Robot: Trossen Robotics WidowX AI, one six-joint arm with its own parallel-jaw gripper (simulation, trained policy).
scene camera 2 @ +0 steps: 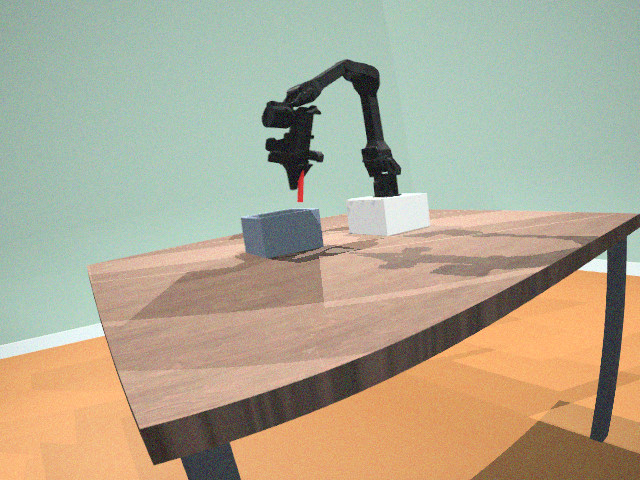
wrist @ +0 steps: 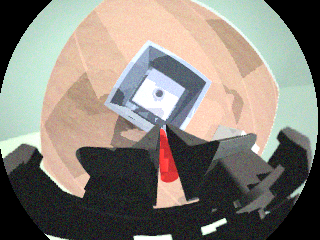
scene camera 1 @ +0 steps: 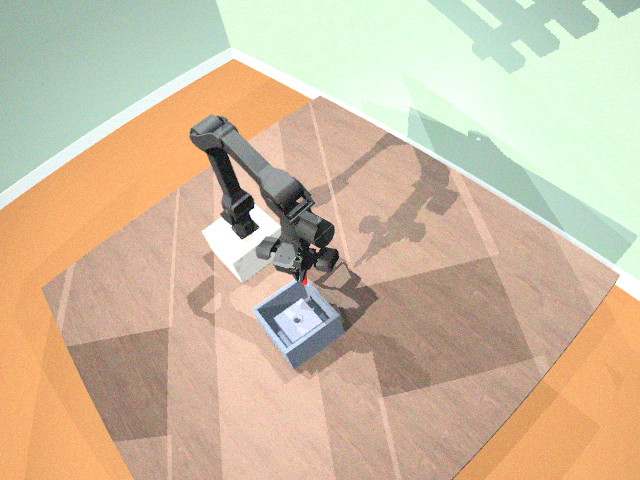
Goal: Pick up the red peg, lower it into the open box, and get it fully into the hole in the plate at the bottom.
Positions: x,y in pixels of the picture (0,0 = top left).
Labels:
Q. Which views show the pale plate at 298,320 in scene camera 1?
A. The wrist view and scene camera 1 only.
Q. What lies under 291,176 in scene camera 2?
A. The gripper.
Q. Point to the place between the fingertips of the gripper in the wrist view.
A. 162,127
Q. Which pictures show the gripper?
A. Scene camera 2, the wrist view and scene camera 1: all of them.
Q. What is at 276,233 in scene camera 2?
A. A grey-blue box.

